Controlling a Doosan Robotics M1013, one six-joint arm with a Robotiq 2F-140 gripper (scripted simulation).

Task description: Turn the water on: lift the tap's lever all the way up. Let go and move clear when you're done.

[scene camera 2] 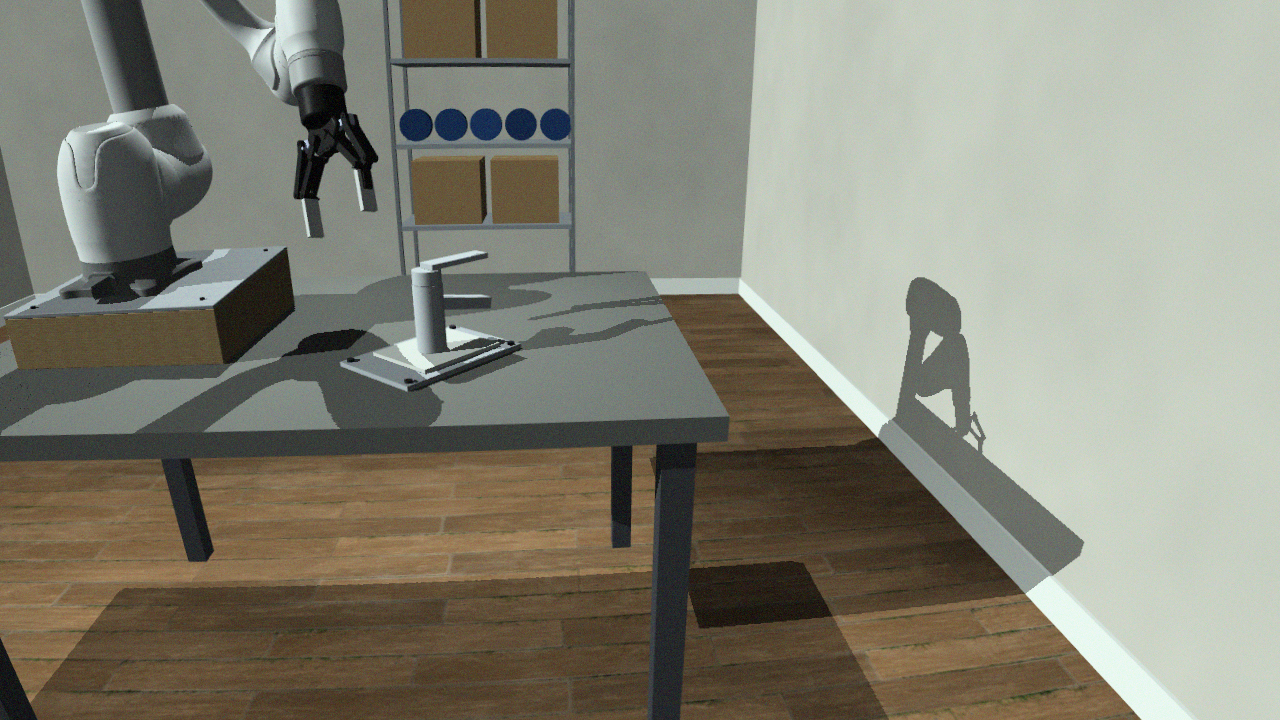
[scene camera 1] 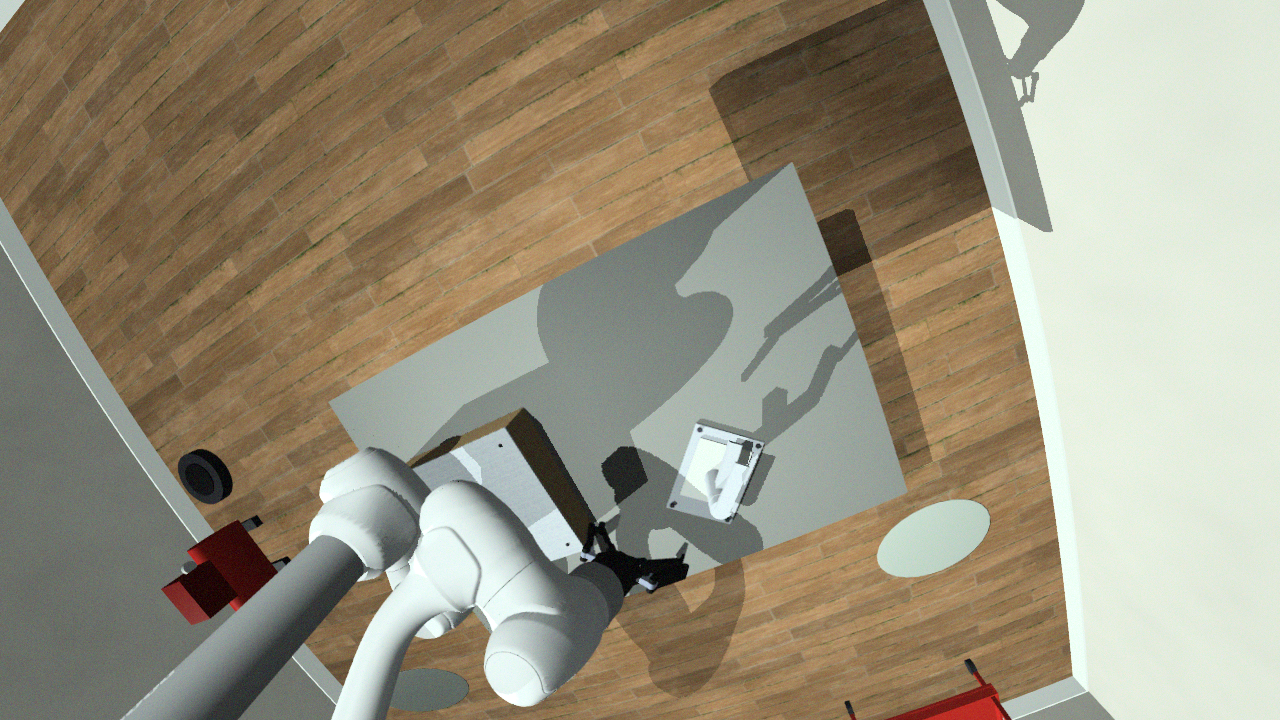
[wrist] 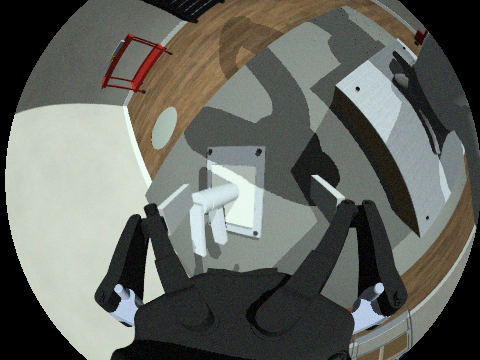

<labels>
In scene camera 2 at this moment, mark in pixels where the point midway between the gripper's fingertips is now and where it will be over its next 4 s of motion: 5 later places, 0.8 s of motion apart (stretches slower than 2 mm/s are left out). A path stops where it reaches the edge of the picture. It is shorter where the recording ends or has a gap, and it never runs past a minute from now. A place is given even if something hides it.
The gripper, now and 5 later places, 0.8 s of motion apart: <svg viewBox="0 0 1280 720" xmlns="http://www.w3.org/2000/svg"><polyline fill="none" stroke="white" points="341,224 467,200 469,212 470,220 471,241 471,247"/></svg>
</labels>
